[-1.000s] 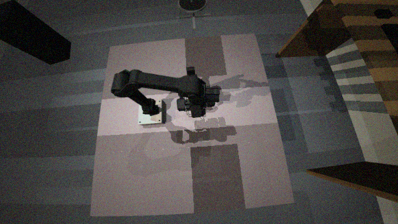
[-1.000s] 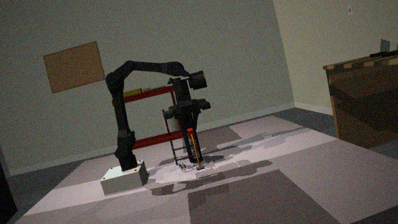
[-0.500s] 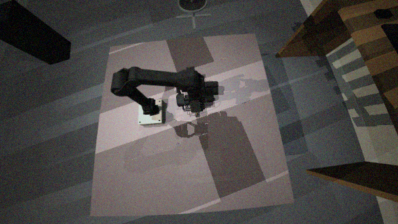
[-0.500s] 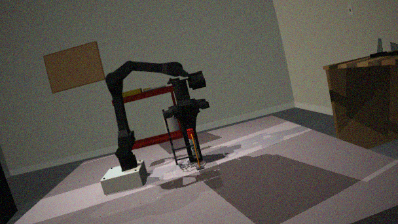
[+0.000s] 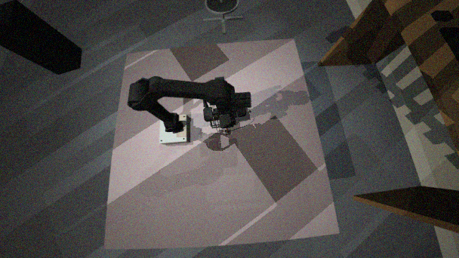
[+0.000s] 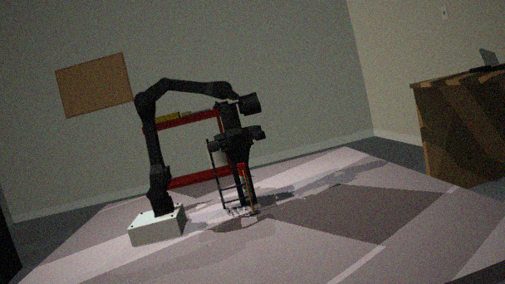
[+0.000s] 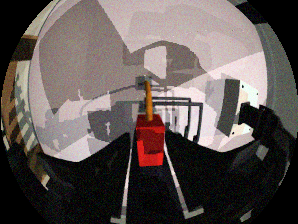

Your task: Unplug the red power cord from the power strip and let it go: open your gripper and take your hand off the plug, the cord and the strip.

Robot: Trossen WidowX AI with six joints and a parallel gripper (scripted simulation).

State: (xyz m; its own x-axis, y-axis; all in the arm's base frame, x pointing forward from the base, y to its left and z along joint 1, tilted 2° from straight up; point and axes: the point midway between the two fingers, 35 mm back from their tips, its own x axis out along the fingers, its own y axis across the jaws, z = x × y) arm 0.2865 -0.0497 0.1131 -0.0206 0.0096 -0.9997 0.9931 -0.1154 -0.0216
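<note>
Right now my gripper tip is 30 mm to the right of the red plug.
</note>
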